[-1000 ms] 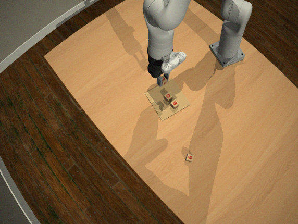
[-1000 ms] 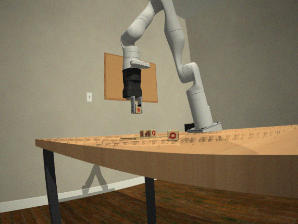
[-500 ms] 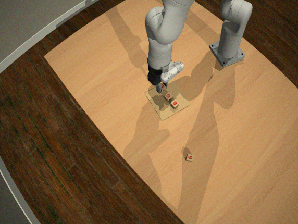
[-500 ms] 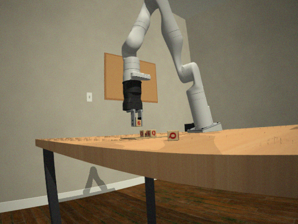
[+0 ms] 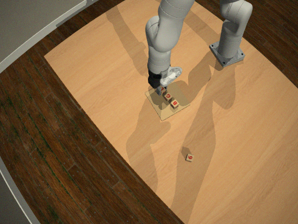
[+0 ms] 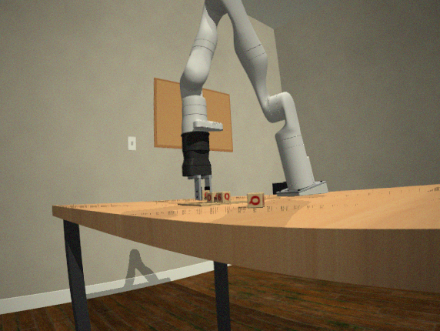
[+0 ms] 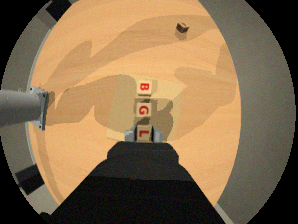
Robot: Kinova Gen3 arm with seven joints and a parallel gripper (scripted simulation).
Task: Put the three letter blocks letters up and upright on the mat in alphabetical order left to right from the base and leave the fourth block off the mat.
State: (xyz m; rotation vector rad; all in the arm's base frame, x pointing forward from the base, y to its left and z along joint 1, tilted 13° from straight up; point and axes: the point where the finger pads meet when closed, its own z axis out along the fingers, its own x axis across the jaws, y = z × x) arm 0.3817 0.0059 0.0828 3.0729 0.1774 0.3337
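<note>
Right now the tan mat is 4 cm to the left of my hand and 3 cm below it. Round my hand: block marked B (8 cm to the left, 1 cm below, 1 cm behind).
</note>
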